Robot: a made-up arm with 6 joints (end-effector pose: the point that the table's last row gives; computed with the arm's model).
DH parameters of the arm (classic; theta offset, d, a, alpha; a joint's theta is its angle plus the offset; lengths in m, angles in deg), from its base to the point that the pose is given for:
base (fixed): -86.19 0 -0.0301 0
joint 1: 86.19 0.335 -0.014 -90
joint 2: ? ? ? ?
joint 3: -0.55 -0.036 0.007 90
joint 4: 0 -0.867 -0.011 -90
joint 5: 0 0.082 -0.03 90
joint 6: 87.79 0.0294 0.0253 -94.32
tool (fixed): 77.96 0.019 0 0
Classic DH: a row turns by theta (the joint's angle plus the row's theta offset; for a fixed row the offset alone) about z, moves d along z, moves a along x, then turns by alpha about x.
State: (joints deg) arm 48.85 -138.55 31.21 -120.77 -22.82 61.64
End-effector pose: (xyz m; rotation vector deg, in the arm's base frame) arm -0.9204 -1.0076 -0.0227 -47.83 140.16 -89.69
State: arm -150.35 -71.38 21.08 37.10 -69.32 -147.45
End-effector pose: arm 0.7825 0.4732 1.4456 -1.07 -152.69 -45.44
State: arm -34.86 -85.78 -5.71 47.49 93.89 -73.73
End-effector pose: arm -0.6445 0.4180 1.2442 -59.96 -83.19 57.37
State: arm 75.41 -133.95 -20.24 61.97 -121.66 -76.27
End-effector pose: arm -0.2797 -0.9854 0.5300 90.32 45.96 -4.70
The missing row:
joint 2: 89.45 0 -0.826 180
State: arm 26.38 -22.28 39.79 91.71 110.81 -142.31
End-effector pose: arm 0.0040 0.0588 1.9020 -28.23 3.77 111.79
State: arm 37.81 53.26 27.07 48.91 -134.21 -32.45
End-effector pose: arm 1.1994 0.9222 0.5103 -70.90 94.01 -80.73
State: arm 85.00 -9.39 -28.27 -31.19 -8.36 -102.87
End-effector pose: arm 0.1045 0.6472 0.8371 74.04 112.87 11.73
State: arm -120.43 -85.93 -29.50 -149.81 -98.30 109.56
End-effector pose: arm 0.1981 0.2349 1.1168 -78.24 -41.62 -7.34
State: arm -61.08 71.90 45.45 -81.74 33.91 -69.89
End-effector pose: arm 0.7214 -1.2474 0.1251 123.89 -97.77 -56.15
